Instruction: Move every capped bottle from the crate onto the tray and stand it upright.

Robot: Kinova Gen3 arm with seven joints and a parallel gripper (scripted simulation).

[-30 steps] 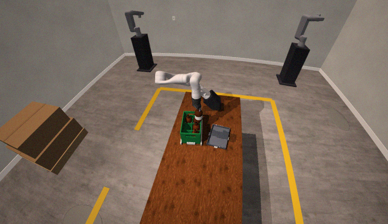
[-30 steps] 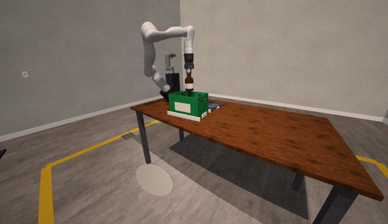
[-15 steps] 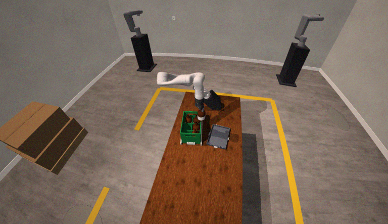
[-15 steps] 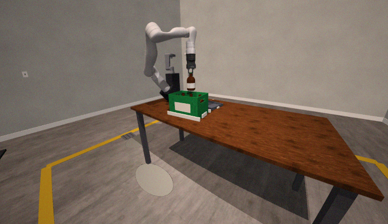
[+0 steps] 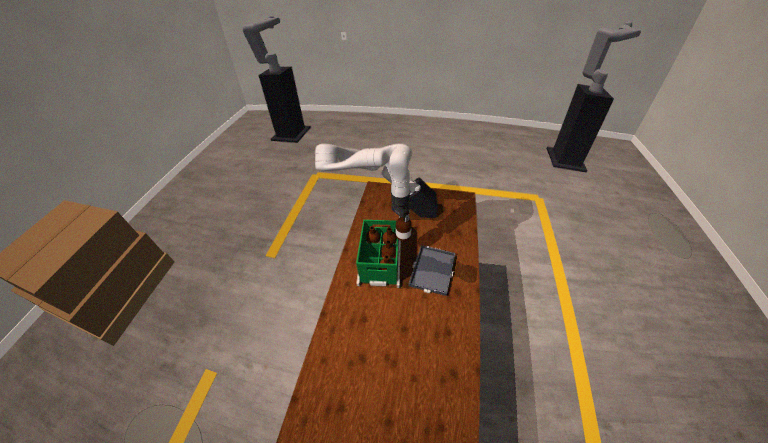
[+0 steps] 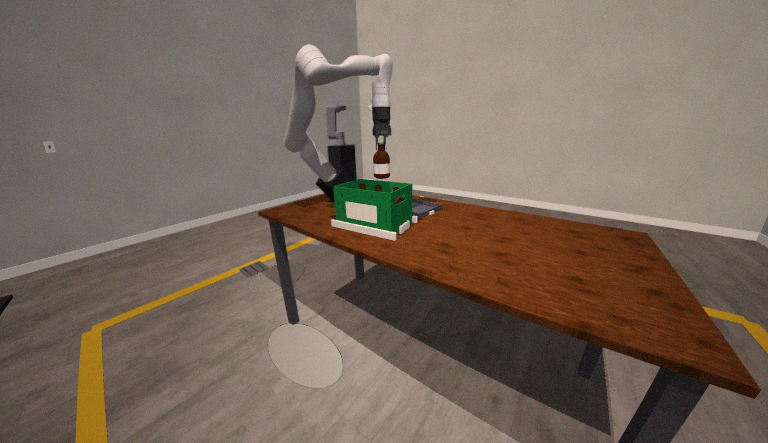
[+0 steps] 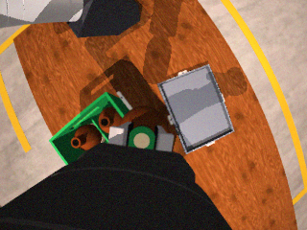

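My hand is 6 cm above the capped bottle. Also, from my hand: green crate (5 cm ahead, 11 cm to the right, 24 cm below); grey tray (5 cm ahead, 17 cm to the left, 31 cm below).
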